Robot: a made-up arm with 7 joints. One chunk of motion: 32 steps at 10 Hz.
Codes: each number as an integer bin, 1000 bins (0 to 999) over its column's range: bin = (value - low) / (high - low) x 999, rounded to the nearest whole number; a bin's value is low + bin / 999 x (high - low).
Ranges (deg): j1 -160..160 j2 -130..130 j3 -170.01..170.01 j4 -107..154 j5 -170.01..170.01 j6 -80.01..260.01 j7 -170.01..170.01
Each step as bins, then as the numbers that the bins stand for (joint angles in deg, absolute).
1 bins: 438 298 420 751 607 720 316
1 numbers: -19.70 -52.44 -27.06 89.21 36.59 165.05 -62.46
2 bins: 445 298 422 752 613 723 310
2 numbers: -17.46 -52.44 -26.38 89.47 38.63 166.07 -64.50
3 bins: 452 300 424 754 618 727 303
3 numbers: -15.22 -51.92 -25.70 89.99 40.33 167.43 -66.88
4 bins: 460 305 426 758 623 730 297
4 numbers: -12.65 -50.62 -25.02 91.04 42.03 168.45 -68.92
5 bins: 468 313 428 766 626 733 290
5 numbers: -10.09 -48.54 -24.34 93.13 43.06 169.47 -71.31
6 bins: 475 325 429 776 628 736 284
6 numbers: -7.85 -45.42 -24.00 95.74 43.74 170.50 -73.35
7 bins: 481 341 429 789 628 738 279
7 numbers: -5.93 -41.25 -24.00 99.14 43.74 171.18 -75.05
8 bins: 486 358 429 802 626 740 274
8 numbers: -4.32 -36.83 -24.00 102.53 43.06 171.86 -76.75
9 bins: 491 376 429 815 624 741 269
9 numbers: -2.72 -32.14 -24.00 105.93 42.37 172.20 -78.45
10 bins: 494 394 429 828 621 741 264
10 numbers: -1.76 -27.46 -24.00 109.32 41.35 172.20 -80.15
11 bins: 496 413 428 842 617 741 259
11 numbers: -1.12 -22.51 -24.34 112.98 39.99 172.20 -81.86
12 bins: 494 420 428 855 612 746 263
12 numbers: -1.76 -20.69 -24.34 116.38 38.29 173.90 -80.50
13 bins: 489 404 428 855 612 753 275
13 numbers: -3.36 -24.85 -24.34 116.38 38.29 176.28 -76.41
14 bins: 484 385 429 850 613 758 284
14 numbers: -4.96 -29.80 -24.00 115.07 38.63 177.98 -73.35
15 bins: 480 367 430 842 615 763 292
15 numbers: -6.25 -34.48 -23.66 112.98 39.31 179.68 -70.62
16 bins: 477 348 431 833 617 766 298
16 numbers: -7.21 -39.43 -23.31 110.63 39.99 180.71 -68.58
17 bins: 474 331 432 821 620 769 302
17 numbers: -8.17 -43.85 -22.97 107.50 41.01 181.73 -67.22
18 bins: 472 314 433 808 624 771 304
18 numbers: -8.81 -48.28 -22.63 104.10 42.37 182.41 -66.54
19 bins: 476 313 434 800 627 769 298
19 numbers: -7.53 -48.54 -22.29 102.01 43.40 181.73 -68.58
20 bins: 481 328 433 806 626 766 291
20 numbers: -5.93 -44.63 -22.63 103.58 43.06 180.71 -70.97
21 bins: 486 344 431 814 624 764 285
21 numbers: -4.32 -40.47 -23.31 105.67 42.37 180.03 -73.01
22 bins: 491 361 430 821 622 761 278
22 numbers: -2.72 -36.05 -23.66 107.50 41.69 179.00 -75.39
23 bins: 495 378 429 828 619 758 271
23 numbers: -1.44 -31.62 -24.00 109.32 40.67 177.98 -77.77
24 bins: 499 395 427 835 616 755 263
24 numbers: -0.16 -27.20 -24.68 111.15 39.65 176.96 -80.50
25 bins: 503 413 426 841 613 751 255
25 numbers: 1.12 -22.51 -25.02 112.72 38.63 175.60 -83.22
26 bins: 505 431 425 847 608 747 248
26 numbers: 1.76 -17.83 -25.36 114.29 36.93 174.24 -85.60
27 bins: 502 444 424 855 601 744 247
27 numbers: 0.80 -14.44 -25.70 116.38 34.55 173.22 -85.94
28 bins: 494 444 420 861 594 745 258
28 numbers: -1.76 -14.44 -27.06 117.95 32.16 173.56 -82.20
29 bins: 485 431 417 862 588 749 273
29 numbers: -4.64 -17.83 -28.08 118.21 30.12 174.92 -77.09
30 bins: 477 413 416 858 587 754 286
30 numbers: -7.21 -22.51 -28.42 117.16 29.78 176.62 -72.67
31 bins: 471 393 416 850 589 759 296
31 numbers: -9.13 -27.72 -28.42 115.07 30.46 178.32 -69.26
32 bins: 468 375 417 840 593 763 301
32 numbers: -10.09 -32.40 -28.08 112.46 31.82 179.68 -67.56
